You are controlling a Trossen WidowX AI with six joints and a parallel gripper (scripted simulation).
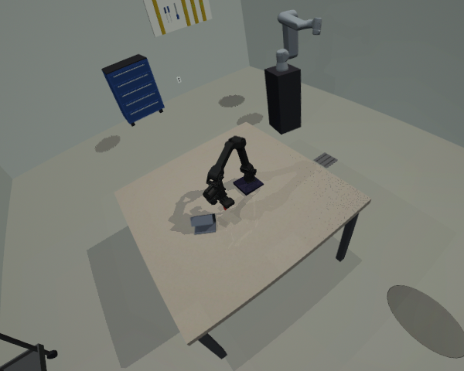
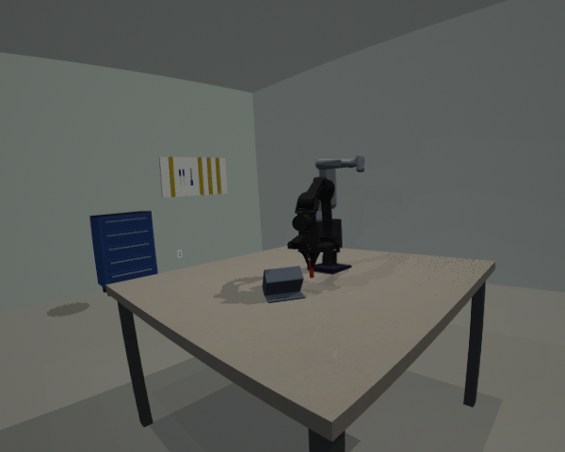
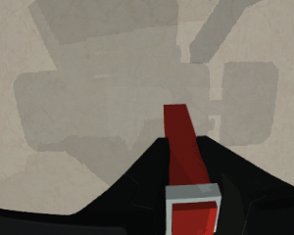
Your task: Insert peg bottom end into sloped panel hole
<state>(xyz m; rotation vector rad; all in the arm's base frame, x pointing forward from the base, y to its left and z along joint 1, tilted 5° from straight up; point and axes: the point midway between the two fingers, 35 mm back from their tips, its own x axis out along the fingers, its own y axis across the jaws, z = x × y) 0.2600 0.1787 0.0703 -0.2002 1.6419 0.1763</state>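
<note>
Right now my gripper tip is 15 cm short of the grey sloped panel, 3 cm above it and 2 cm to the right of it. From my gripper tip the other things lie so: red square peg (2 cm above).
</note>
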